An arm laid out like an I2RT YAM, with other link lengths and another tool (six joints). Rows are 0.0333 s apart.
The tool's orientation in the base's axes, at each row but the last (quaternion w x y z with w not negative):
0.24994 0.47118 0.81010 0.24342
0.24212 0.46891 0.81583 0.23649
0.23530 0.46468 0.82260 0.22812
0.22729 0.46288 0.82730 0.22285
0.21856 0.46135 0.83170 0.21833
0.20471 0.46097 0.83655 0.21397
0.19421 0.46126 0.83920 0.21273
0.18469 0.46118 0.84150 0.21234
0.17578 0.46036 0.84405 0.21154
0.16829 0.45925 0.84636 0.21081
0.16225 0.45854 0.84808 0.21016
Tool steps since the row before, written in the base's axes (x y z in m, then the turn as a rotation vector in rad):
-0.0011 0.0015 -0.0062 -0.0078 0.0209 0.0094
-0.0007 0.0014 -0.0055 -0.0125 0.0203 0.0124
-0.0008 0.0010 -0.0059 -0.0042 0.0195 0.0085
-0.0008 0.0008 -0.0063 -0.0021 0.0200 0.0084
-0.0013 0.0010 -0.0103 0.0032 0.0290 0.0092
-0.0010 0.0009 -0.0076 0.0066 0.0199 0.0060
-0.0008 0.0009 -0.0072 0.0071 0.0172 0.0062
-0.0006 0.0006 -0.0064 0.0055 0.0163 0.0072
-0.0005 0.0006 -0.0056 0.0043 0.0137 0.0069
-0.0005 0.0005 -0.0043 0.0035 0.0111 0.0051
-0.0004 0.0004 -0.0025 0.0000 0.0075 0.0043
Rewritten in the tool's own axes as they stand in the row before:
0.0029 -0.0040 0.0042 0.0202 0.0101 -0.0087
0.0025 -0.0032 0.0040 0.0212 0.0086 -0.0140
0.0023 -0.0036 0.0043 0.0174 0.0113 -0.0061
0.0021 -0.0038 0.0047 0.0169 0.0129 -0.0048
0.0032 -0.0062 0.0078 0.0220 0.0212 -0.0010
0.0024 -0.0044 0.0059 0.0130 0.0174 0.0020
0.0021 -0.0040 0.0057 0.0104 0.0166 0.0016
0.0016 -0.0035 0.0052 0.0103 0.0155 -0.0002
0.0013 -0.0030 0.0046 0.0088 0.0133 -0.0011
0.0011 -0.0023 0.0035 0.0071 0.0105 -0.0004
0.0008 -0.0014 0.0020 0.0060 0.0059 -0.0021

